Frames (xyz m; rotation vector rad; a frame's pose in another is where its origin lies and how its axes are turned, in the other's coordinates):
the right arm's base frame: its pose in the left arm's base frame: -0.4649 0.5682 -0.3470 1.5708 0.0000 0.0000
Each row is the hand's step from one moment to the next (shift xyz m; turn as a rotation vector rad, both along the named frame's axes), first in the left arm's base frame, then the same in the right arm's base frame.
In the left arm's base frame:
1: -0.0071 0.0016 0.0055 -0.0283 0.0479 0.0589
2: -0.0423 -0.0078 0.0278 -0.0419 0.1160 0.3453
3: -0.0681 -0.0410 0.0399 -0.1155 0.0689 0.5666
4: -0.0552 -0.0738 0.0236 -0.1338 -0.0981 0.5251
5: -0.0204 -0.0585 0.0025 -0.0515 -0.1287 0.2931
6: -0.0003 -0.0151 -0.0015 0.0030 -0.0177 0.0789
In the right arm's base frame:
1: -0.0071 0.0055 -0.0016 -0.0283 0.0589 -0.0479
2: -0.0423 0.0278 0.0078 -0.0419 0.3453 -0.1160
3: -0.0681 0.0399 0.0410 -0.1155 0.5666 -0.0689
4: -0.0552 0.0236 0.0738 -0.1338 0.5251 0.0981
5: -0.0204 0.0025 0.0585 -0.0515 0.2931 0.1287
6: -0.0003 -0.0015 0.0151 0.0030 0.0789 0.0177

